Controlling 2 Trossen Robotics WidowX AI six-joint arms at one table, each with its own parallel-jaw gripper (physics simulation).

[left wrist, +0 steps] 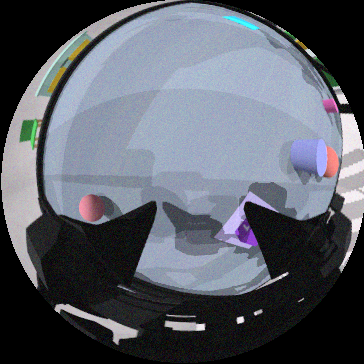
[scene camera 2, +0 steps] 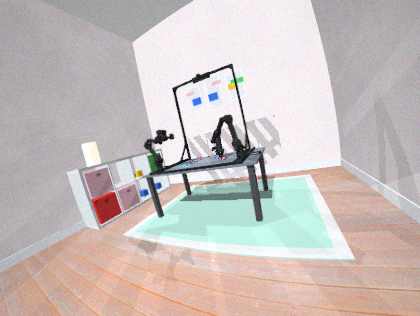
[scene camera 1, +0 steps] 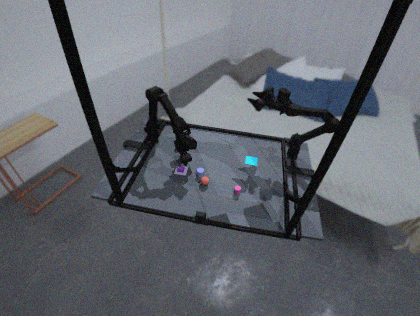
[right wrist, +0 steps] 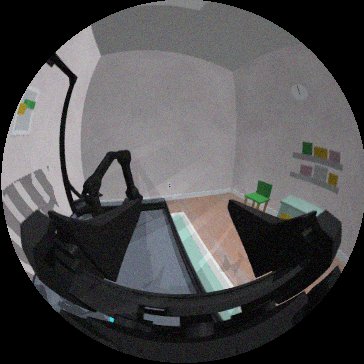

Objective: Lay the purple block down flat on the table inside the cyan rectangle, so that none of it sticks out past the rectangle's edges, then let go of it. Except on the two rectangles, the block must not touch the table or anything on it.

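Places are measured from the left arm's base along level axes (x ahead, y left, z up), in millimetres.
Where they show: left gripper, fingertip midpoint: (left wrist: 201, 206) (scene camera 2: 220, 157); right gripper, fingertip midpoint: (scene camera 2: 170, 135) (scene camera 1: 250, 95) (right wrist: 185, 203); left arm's base, origin of the base link: (scene camera 2: 241, 156) (scene camera 1: 152, 137); right arm's base, origin of the base link: (scene camera 2: 160, 169) (scene camera 1: 292, 155).
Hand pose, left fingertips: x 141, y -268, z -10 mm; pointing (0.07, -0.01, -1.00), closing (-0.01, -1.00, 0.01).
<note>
Each offset is from my left fingertips to the top centre of the thing. "*": to the spot under its first point.
The purple block @[dx -36, dy -67, dz +10 mm] (scene camera 1: 181, 169) (left wrist: 246, 233) rests on the pale lavender rectangle @[* dx -64, dy -85, dz -8 mm] (scene camera 1: 177, 173) (left wrist: 234, 223); in the left wrist view a finger hides part of both. The cyan rectangle @[* dx +401, dy -127, dz -8 mm] (scene camera 1: 251, 161) (scene camera 2: 183, 166) (left wrist: 241, 23) lies farther right on the table in scene camera 1, with nothing on it; a sliver (right wrist: 111, 319) shows in the right wrist view. My left gripper (scene camera 1: 186, 160) (left wrist: 201, 206) is open and empty, low over the table close to the block, which is not between its fingers. My right gripper (scene camera 1: 252, 97) (right wrist: 185, 203) is open and empty, high above the table's far side.
A blue-violet cylinder @[dx +60, dy -136, dz +32 mm] (scene camera 1: 200, 171) (left wrist: 305, 156) and an orange ball @[dx +60, dy -208, dz +41 mm] (scene camera 1: 205, 181) (left wrist: 332, 162) stand just right of the block in scene camera 1. A magenta cylinder @[dx +209, dy -323, dz +32 mm] (scene camera 1: 237, 189) (left wrist: 330, 105) stands farther right. A pink ball @[dx -7, dy +129, dz +24 mm] (left wrist: 92, 208) lies by the other left finger. A black frame (scene camera 1: 240, 232) surrounds the table.
</note>
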